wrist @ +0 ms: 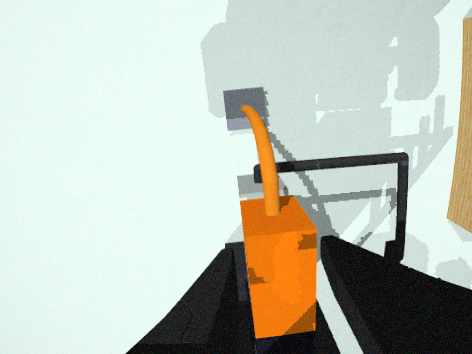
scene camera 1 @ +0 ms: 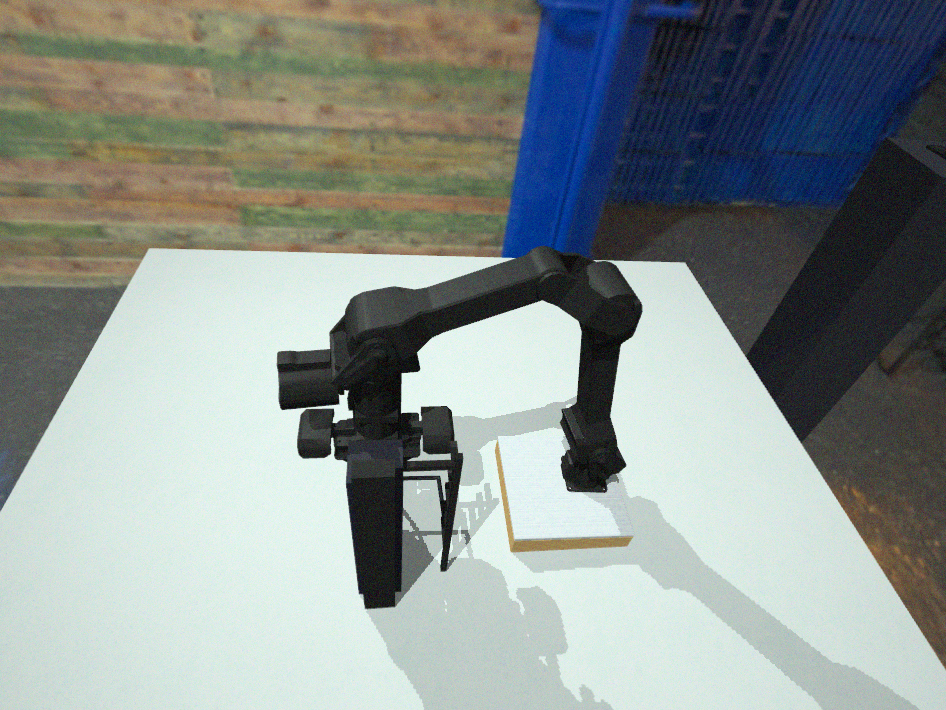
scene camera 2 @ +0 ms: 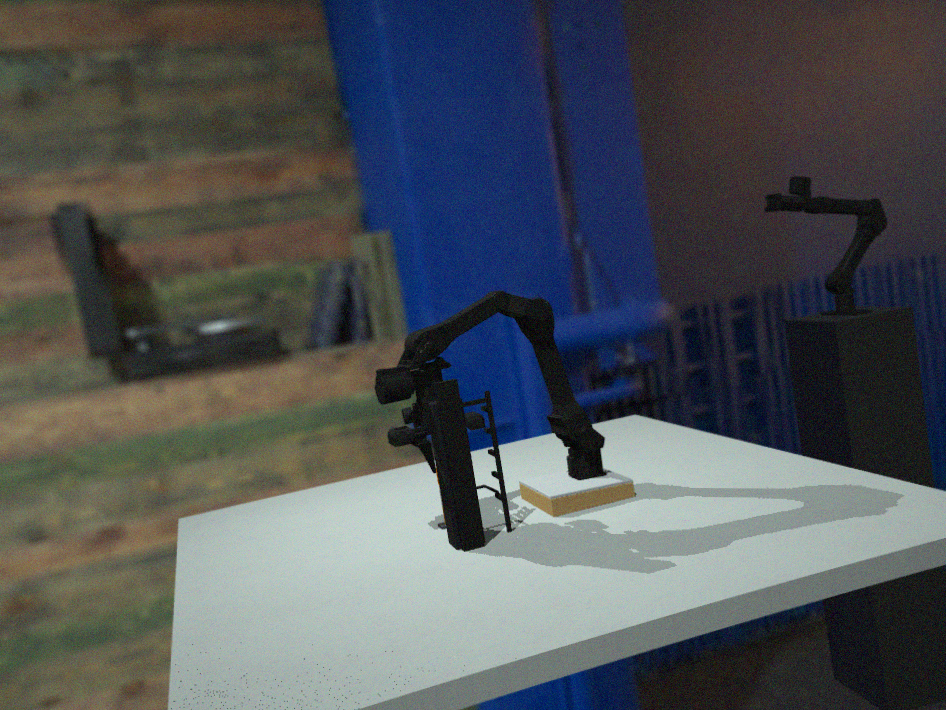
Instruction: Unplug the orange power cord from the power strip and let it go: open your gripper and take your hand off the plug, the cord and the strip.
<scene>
my gripper: wrist 277,253; scene camera 1; scene camera 2
same spot on my gripper: (scene camera 2: 420,440) = (scene camera 1: 344,450)
</scene>
